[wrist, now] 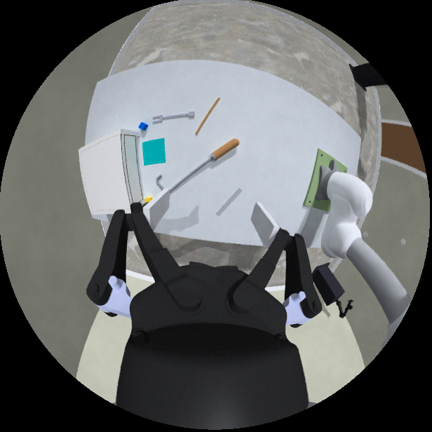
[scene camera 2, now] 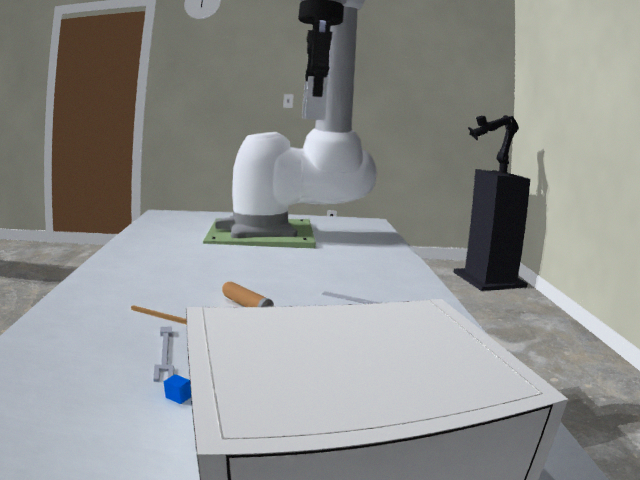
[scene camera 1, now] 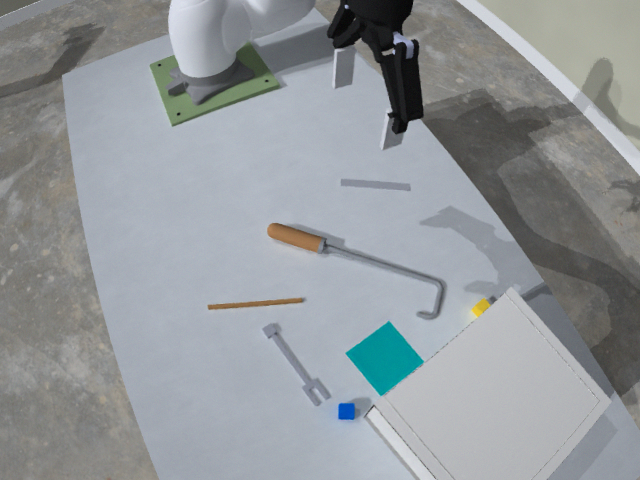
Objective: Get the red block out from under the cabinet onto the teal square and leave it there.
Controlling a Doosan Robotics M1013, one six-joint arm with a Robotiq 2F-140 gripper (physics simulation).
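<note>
The red block does not show in any view. The pale grey cabinet stands on the table, its near side next to the teal square, which lies flat. My gripper is open and empty, high above the table between the arm's base and the hooked tool; in scene camera 2 the gripper shows side-on. The hooked tool has an orange-brown handle and a grey rod, with its bent end between the teal square and the yellow block.
A yellow block touches or nearly touches the cabinet's edge. A blue block lies near its other corner. A grey forked tool, a brown stick and a flat grey strip lie around.
</note>
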